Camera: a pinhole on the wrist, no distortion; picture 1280 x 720 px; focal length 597.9 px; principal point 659.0 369.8 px. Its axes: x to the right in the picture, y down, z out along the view. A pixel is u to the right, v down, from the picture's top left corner.
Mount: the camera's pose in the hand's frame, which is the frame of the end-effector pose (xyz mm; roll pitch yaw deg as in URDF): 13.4 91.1 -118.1 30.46 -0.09 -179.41
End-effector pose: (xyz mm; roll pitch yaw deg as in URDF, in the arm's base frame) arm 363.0 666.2 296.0 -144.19 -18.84 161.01
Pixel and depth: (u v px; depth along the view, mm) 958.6 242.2 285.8
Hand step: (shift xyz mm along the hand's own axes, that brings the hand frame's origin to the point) -131.5 287.1 97.6
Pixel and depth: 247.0 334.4 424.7
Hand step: 304.2 331.1 234.8
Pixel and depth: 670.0 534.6 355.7
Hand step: 6.4 186.8 238.2
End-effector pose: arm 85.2 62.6 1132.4 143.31 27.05 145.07
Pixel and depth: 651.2 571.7 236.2
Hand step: 16.3 142.1 125.9
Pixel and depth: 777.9 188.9 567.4
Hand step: -103.3 525.5 284.1
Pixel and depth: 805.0 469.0 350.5
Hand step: -73.0 217.8 213.6
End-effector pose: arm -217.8 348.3 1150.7 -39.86 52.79 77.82
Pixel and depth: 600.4 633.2 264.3
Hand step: 39.4 125.0 168.7
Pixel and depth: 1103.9 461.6 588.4
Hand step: -425.8 307.0 435.6
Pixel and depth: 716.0 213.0 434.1
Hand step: -30.8 408.9 198.4
